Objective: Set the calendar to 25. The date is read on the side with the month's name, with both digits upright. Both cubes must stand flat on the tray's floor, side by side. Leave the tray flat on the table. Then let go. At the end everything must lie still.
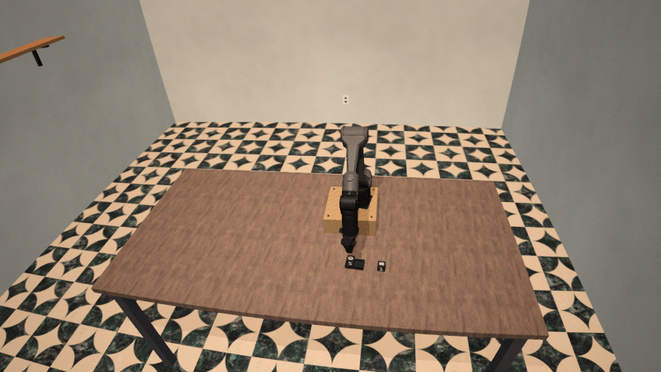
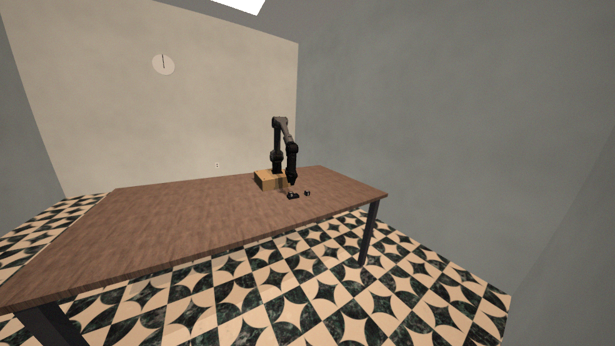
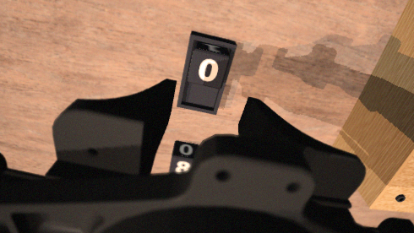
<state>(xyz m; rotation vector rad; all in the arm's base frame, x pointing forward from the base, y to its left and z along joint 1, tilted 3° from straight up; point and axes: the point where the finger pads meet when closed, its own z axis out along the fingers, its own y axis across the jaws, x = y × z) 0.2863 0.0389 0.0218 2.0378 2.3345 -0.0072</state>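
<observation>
Now: the dark cube 8 cm below my hand. The rest, counted from my hand: tray: 2 cm to the left, 10 cm below.
</observation>
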